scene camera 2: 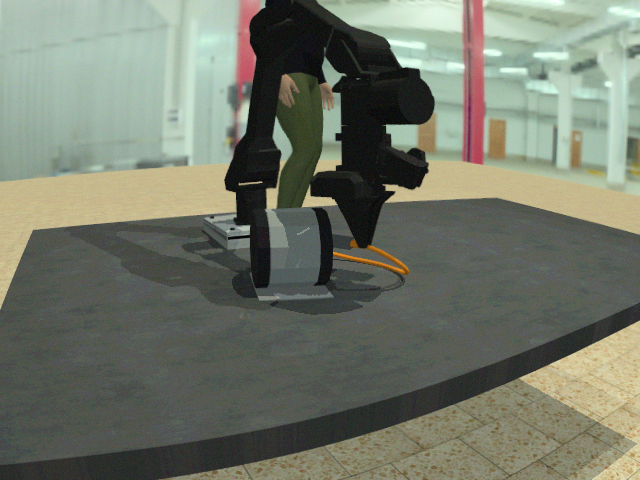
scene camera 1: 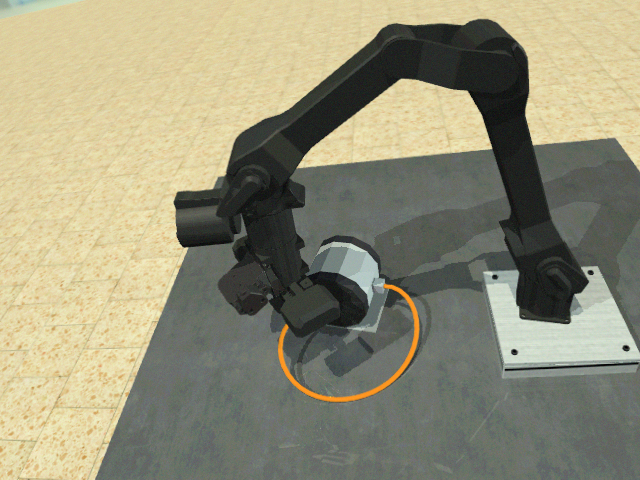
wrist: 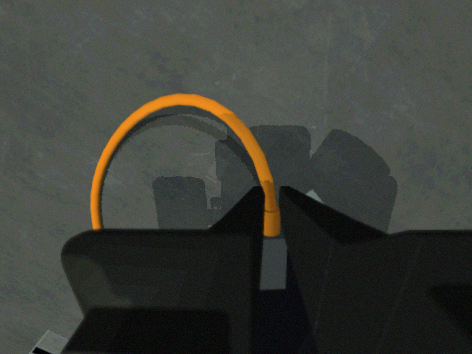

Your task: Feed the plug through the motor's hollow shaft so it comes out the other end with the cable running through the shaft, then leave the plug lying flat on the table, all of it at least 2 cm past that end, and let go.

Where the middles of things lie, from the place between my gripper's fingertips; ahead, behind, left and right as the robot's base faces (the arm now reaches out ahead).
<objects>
Right now the grey plug (wrist: 274, 255) is 30 mm to the right of my hand and 20 mm behind it.
</objects>
